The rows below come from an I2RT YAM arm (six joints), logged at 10 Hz.
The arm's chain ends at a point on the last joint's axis. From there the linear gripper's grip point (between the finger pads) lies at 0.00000 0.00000 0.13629 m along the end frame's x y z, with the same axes.
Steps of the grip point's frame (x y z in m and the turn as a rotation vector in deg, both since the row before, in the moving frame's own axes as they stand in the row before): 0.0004 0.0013 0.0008 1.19 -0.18 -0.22; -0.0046 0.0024 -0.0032 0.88 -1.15 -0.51; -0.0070 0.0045 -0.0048 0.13 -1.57 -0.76; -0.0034 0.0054 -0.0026 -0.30 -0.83 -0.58
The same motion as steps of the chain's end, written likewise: 0.0008 0.0041 0.0008 1.19 -0.18 -0.22; -0.0019 0.0045 -0.0032 0.88 -1.15 -0.51; -0.0033 0.0048 -0.0047 0.13 -1.57 -0.76; -0.0014 0.0047 -0.0026 -0.30 -0.83 -0.58
